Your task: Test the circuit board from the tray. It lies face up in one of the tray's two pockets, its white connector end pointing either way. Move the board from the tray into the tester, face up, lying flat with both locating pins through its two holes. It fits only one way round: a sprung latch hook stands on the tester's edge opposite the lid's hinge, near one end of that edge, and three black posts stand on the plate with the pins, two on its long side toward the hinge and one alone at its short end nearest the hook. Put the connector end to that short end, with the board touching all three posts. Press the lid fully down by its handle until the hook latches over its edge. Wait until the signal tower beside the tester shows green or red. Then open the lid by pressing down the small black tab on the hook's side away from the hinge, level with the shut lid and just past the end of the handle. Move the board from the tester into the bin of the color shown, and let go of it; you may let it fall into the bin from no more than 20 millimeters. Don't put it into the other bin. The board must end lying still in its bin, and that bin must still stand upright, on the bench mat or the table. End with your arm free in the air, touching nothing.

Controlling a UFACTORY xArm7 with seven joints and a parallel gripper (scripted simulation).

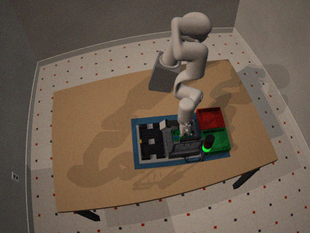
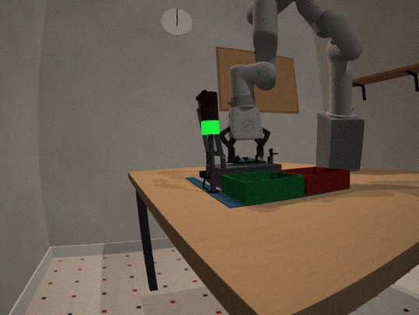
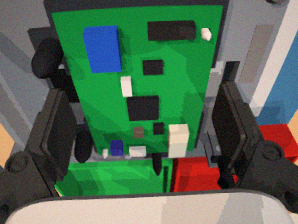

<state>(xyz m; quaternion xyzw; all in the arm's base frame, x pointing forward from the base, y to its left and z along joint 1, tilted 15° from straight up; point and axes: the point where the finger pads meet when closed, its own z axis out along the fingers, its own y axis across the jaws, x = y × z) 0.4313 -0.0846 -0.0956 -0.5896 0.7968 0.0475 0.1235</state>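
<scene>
Right now my hand is 1 cm above the green circuit board. The rest, counted from my hand: green bin 18 cm to the left, 10 cm ahead, 7 cm below; then latch hook 7 cm to the left, 4 cm behind, 1 cm above; then tester lid 11 cm ahead, 10 cm above, 3 cm to the right.
</scene>
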